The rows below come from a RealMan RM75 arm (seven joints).
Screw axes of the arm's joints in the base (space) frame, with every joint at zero. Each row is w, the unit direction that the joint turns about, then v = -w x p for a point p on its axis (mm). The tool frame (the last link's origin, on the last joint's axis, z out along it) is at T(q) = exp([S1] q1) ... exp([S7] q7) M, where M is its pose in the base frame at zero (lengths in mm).
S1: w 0 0 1 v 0 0 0
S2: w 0 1 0 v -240.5 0 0
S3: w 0 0 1 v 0 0 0
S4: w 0 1 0 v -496.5 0 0
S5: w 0 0 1 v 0 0 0
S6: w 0 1 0 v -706.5 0 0
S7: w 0 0 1 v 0 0 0
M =
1 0 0 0
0 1 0 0
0 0 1 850.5
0 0 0 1
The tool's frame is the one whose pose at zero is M.
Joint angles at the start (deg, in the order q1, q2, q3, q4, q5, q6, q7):
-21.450, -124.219, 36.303, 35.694, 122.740, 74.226, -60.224
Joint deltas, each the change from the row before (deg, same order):
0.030, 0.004, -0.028, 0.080, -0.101, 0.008, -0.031
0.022, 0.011, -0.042, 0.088, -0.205, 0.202, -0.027
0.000, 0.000, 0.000, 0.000, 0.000, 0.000, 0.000
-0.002, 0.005, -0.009, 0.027, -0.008, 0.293, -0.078
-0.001, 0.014, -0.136, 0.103, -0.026, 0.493, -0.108
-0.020, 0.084, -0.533, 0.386, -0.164, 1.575, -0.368
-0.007, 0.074, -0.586, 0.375, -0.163, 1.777, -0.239
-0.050, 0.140, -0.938, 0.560, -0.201, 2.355, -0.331
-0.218, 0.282, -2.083, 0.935, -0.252, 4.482, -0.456
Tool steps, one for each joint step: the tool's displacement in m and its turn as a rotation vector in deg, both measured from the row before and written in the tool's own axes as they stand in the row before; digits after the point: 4 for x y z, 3 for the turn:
0.0002, -0.0004, -0.0003, 0.122, 0.079, -0.032
0.0007, -0.0002, -0.0004, 0.020, 0.265, -0.046
0.0000, 0.0000, 0.0000, 0.000, 0.000, 0.000
0.0004, 0.0005, -0.0001, -0.226, 0.151, -0.059
0.0008, 0.0004, -0.0005, -0.243, 0.299, -0.093
0.0030, 0.0004, -0.0022, -0.615, 1.033, -0.299
0.0032, 0.0010, -0.0022, -0.764, 1.145, -0.202
0.0045, 0.0006, -0.0035, -0.855, 1.538, -0.212
0.0087, 0.0011, -0.0069, -1.580, 2.947, -0.226

